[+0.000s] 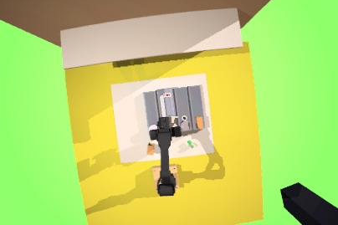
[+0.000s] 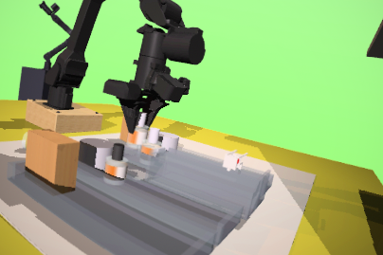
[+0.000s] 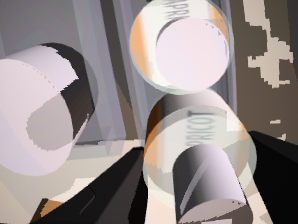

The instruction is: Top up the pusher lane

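Right now my gripper tip is 150 mm short of the grey lane, 50 mm to the left of it and 40 mm above it. The rest, counted from my gripper tip: red mark: 220 mm ahead, 80 mm to the right, 10 mm above.
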